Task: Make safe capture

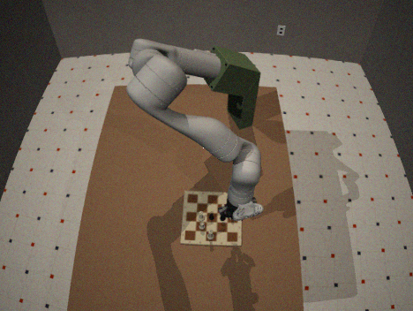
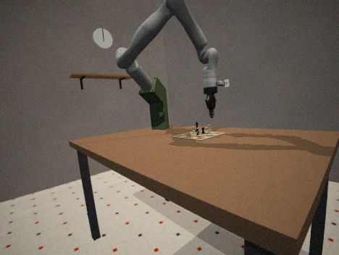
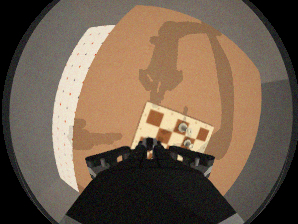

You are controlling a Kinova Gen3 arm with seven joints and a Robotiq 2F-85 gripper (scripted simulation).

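The chessboard is 12 cm below my hand, 7 cm to the right of it and 6 cm behind it. From my hand the other things lie so: tall black piece (11 cm behind, 8 cm below, 2 cm to the left).
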